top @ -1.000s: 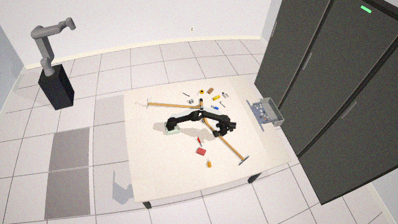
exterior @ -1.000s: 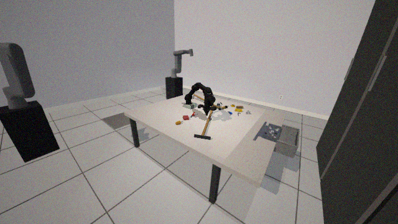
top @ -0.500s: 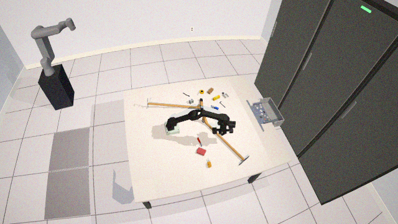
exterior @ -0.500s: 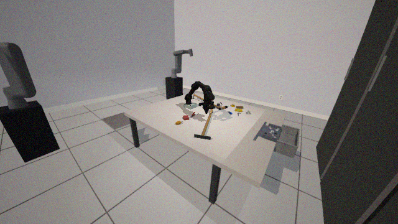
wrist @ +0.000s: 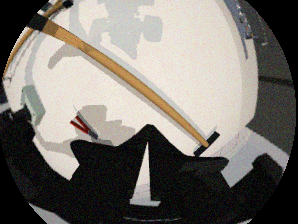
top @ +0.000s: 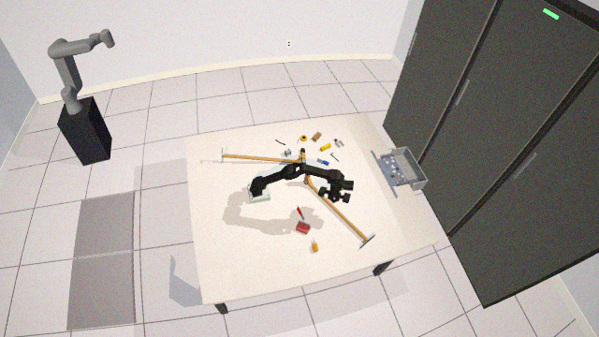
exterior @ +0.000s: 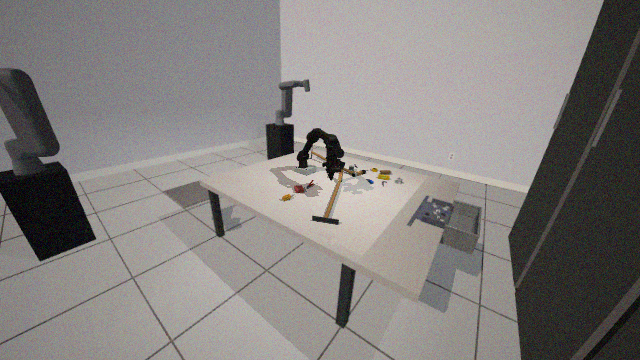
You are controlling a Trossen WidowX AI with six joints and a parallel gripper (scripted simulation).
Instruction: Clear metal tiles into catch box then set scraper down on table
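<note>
The long scraper is 5 cm below my gripper tip and 3 cm ahead of it. Round my gripper tip: red block (21 cm behind, 10 cm below, 6 cm to the right); orange item (20 cm to the right, 19 cm behind, 10 cm below); red tool (19 cm behind, 10 cm below, 3 cm to the left).
</note>
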